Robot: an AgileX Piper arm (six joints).
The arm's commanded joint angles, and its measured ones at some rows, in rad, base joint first. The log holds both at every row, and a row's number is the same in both.
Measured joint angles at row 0:
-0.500, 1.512, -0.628, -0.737, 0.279, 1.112
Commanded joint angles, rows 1 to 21:
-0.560, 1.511, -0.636, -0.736, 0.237, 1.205
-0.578, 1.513, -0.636, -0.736, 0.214, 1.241
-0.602, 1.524, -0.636, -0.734, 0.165, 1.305
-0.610, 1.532, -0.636, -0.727, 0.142, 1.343
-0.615, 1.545, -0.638, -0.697, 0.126, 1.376
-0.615, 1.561, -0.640, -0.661, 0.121, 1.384
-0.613, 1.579, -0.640, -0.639, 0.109, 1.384
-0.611, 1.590, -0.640, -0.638, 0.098, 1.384
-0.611, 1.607, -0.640, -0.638, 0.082, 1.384
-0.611, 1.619, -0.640, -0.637, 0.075, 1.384
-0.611, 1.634, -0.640, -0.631, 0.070, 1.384
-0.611, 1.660, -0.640, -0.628, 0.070, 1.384
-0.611, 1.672, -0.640, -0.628, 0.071, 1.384
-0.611, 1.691, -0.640, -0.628, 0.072, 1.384
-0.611, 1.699, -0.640, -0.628, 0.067, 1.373
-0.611, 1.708, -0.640, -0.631, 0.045, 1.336
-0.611, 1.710, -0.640, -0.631, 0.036, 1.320
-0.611, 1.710, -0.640, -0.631, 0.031, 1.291
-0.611, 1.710, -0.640, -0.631, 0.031, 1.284
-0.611, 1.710, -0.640, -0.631, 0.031, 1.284
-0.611, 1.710, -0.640, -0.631, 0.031, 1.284
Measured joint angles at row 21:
-0.607, 1.707, -0.637, -0.628, 0.042, 1.318
